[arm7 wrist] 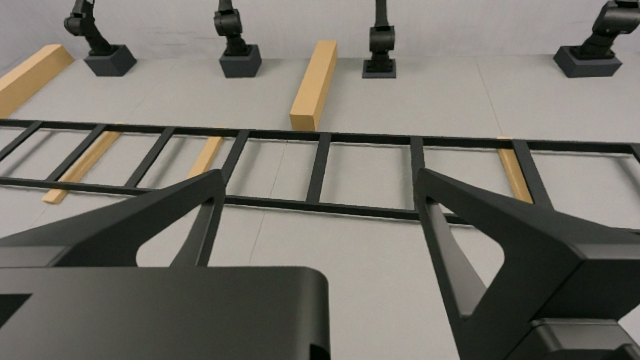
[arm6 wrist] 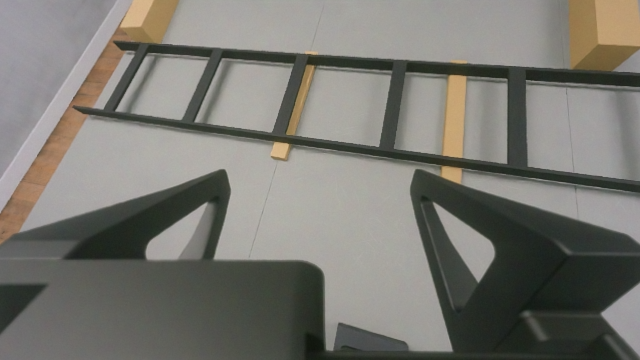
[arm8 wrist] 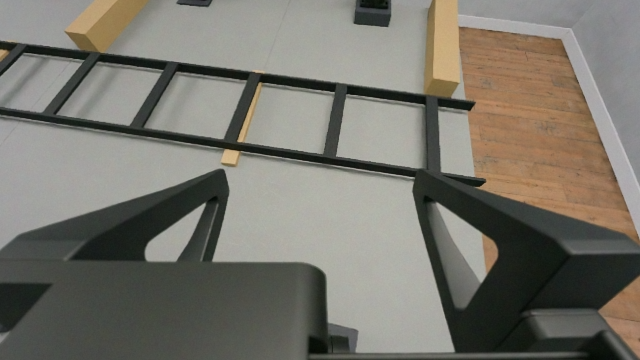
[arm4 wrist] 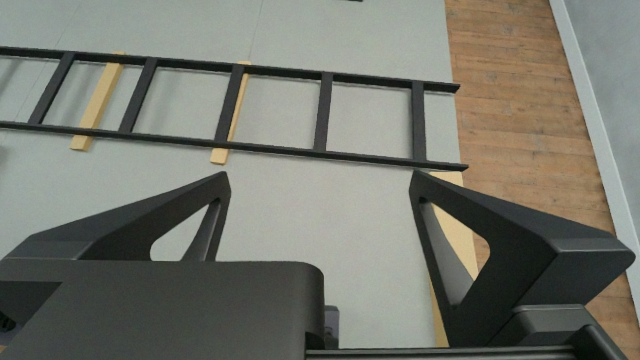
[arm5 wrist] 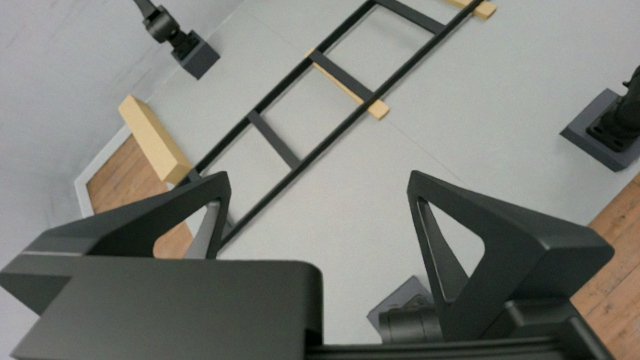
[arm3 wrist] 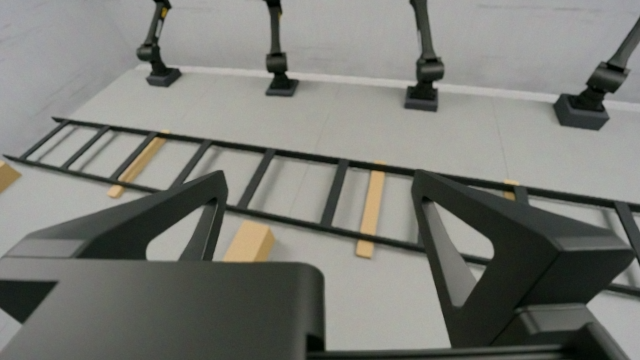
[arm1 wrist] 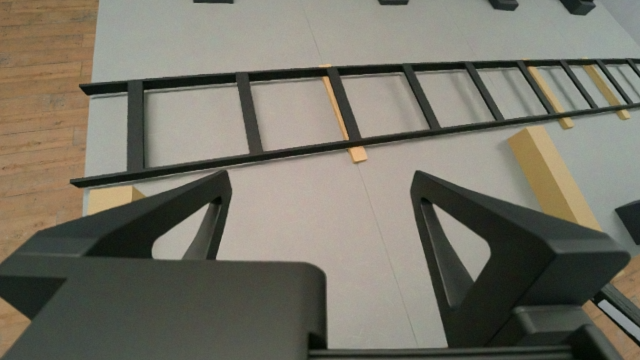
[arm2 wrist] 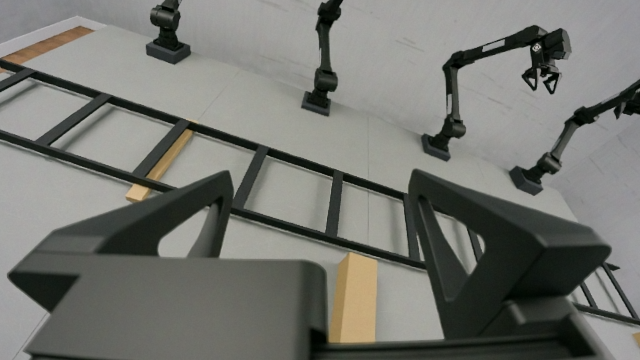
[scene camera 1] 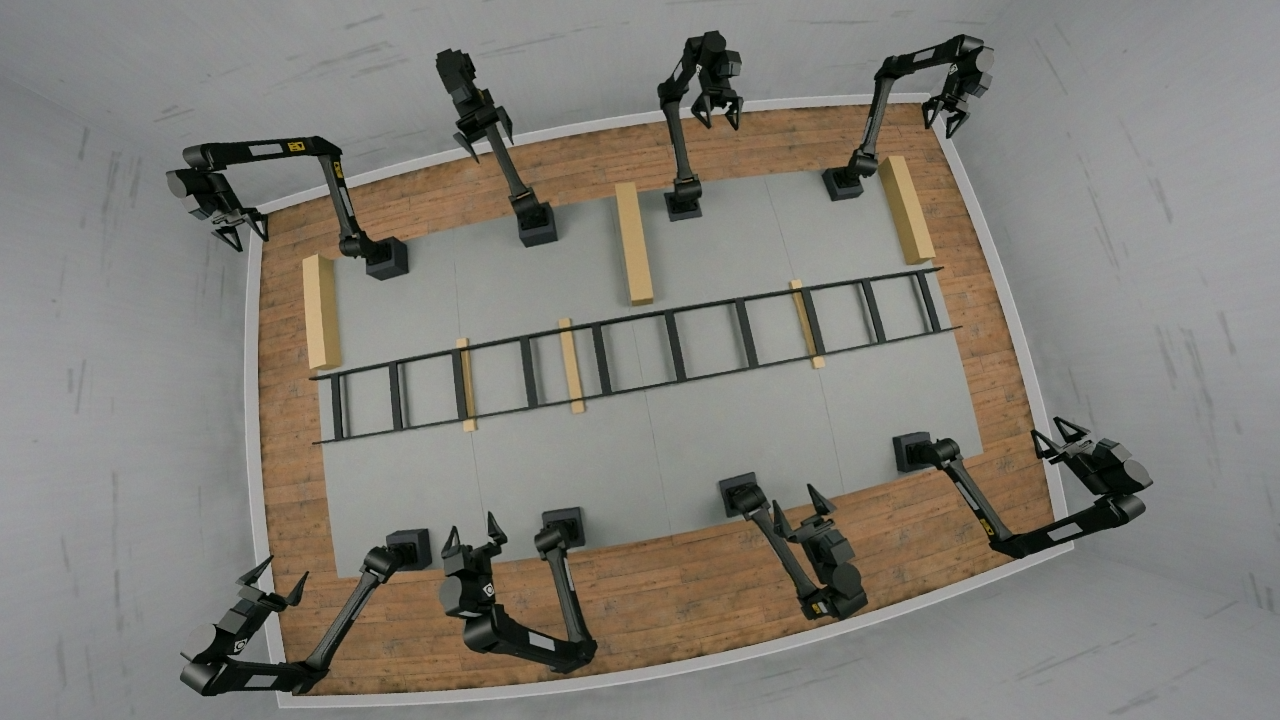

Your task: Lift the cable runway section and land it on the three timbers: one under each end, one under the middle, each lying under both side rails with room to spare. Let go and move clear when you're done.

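Observation:
The black cable runway section [scene camera 1: 674, 345] [arm1 wrist: 135, 125] [arm4 wrist: 418, 120] [arm8 wrist: 432, 132] lies level across three thin wooden strips. The three thick timbers lie apart on the upper side in the scene camera: one by the left end [scene camera 1: 322, 313], one by the middle [scene camera 1: 634, 243] and one by the right end [scene camera 1: 906, 210]; none is under the rails. My grippers arm1 [arm1 wrist: 321, 175], arm2 [arm2 wrist: 321, 172], arm3 [arm3 wrist: 320, 172], arm4 [arm4 wrist: 320, 172], arm5 [arm5 wrist: 319, 172], arm6 [arm6 wrist: 320, 172], arm7 [arm7 wrist: 320, 172] and arm8 [arm8 wrist: 321, 172] are open, empty and away from the runway.
The thin strips [scene camera 1: 466, 394] [scene camera 1: 571, 367] [scene camera 1: 806, 322] cross under both rails. Arm bases stand in two rows along the grey mat [scene camera 1: 572, 465]. Wooden floor [scene camera 1: 680, 591] and walls surround it. In the scene camera, the middle timber lies between two upper arm bases.

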